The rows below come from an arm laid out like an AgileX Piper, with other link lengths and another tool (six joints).
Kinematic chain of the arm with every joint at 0, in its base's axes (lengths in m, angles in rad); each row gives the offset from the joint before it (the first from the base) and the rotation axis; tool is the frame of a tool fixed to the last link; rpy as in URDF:
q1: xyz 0 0 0.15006 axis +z
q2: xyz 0 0 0 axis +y
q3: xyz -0.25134 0 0.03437 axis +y
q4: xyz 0.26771 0 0.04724 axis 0.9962 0 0.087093
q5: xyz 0 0 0 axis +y
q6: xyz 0.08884 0 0.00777 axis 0.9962 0 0.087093
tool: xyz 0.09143 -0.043 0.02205 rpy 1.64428 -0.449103 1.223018
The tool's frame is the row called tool.
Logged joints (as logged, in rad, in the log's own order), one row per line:
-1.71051 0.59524 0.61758 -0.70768 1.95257 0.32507
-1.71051 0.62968 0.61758 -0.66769 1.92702 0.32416
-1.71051 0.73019 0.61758 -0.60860 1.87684 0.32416
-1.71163 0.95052 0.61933 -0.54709 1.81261 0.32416
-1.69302 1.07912 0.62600 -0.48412 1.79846 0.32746
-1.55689 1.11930 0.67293 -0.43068 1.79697 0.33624
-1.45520 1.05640 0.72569 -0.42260 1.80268 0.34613
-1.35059 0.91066 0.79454 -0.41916 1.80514 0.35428
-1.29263 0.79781 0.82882 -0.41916 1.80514 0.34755
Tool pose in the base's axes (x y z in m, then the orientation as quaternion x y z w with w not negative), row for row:
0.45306 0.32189 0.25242 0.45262 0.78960 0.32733 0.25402
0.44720 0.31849 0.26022 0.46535 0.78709 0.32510 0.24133
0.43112 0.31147 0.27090 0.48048 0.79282 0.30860 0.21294
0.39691 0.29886 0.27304 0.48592 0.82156 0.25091 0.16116
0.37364 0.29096 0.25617 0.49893 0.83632 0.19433 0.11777
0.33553 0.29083 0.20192 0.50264 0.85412 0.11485 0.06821
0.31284 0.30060 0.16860 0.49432 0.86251 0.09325 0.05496
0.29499 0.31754 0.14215 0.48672 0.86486 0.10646 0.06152
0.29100 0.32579 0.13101 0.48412 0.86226 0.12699 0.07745
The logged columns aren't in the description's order. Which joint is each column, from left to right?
Columns, left to right: q3, q5, q1, q6, q2, q4.
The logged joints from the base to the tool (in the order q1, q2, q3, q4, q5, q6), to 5 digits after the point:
0.61758 1.95257 -1.71051 0.32507 0.59524 -0.70768
0.61758 1.92702 -1.71051 0.32416 0.62968 -0.66769
0.61758 1.87684 -1.71051 0.32416 0.73019 -0.60860
0.61933 1.81261 -1.71163 0.32416 0.95052 -0.54709
0.62600 1.79846 -1.69302 0.32746 1.07912 -0.48412
0.67293 1.79697 -1.55689 0.33624 1.11930 -0.43068
0.72569 1.80268 -1.45520 0.34613 1.05640 -0.42260
0.79454 1.80514 -1.35059 0.35428 0.91066 -0.41916
0.82882 1.80514 -1.29263 0.34755 0.79781 -0.41916

